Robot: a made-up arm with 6 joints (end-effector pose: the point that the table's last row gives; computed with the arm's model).
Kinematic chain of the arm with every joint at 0, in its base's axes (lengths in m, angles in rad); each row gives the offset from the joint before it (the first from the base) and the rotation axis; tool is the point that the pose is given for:
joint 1: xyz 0 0 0.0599 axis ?
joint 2: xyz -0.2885 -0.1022 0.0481 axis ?
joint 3: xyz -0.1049 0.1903 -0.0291 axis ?
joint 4: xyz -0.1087 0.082 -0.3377 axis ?
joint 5: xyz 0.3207 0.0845 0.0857 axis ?
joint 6: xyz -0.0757 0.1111 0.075 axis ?
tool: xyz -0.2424 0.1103 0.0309
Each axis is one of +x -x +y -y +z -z.
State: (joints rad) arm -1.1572 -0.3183 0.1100 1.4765 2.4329 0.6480
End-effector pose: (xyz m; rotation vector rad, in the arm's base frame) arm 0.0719 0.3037 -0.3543 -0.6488 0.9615 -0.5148
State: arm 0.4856 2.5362 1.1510 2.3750 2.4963 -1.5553
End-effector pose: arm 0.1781 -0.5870 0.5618 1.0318 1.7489 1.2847
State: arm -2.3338 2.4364 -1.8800 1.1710 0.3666 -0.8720
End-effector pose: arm 0.4722 -0.5280 -0.5716 -0.6844 -1.2978 1.7516
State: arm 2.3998 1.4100 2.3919 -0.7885 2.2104 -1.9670
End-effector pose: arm -0.1750 0.4972 0.5010 1.0547 -1.5221 -1.0813
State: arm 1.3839 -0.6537 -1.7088 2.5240 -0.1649 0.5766
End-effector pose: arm 0.0543 0.0312 0.6055 -1.7357 2.2907 -0.0512
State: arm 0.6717 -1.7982 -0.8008 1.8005 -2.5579 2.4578
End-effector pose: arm -0.5725 0.1862 0.5154 0.1231 -0.7542 -0.7689
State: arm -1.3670 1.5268 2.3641 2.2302 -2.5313 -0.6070
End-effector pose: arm 0.2912 -0.2777 -0.0247 0.8389 0.4700 2.9720
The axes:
joint 1: +y
joint 2: -x
joint 3: -y
joint 4: -z
joint 5: -x
joint 6: +z

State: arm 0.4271 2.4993 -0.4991 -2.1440 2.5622 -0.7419
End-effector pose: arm -0.5758 -0.7661 0.4786 -0.7390 -0.1751 2.8704
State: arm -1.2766 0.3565 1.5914 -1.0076 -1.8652 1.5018
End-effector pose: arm 0.1580 0.2274 0.0207 1.4485 0.2629 -2.6706
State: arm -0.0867 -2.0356 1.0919 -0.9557 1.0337 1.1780
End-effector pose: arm -0.4044 -0.0427 0.5452 -0.2110 -0.9700 0.1207
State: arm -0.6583 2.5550 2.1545 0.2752 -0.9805 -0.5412
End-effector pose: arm -0.2901 -0.4791 -0.3470 -1.1233 -0.3918 1.3844
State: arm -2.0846 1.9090 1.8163 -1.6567 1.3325 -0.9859
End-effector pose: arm 0.1133 -0.5107 0.4417 1.8075 0.1038 -0.6228
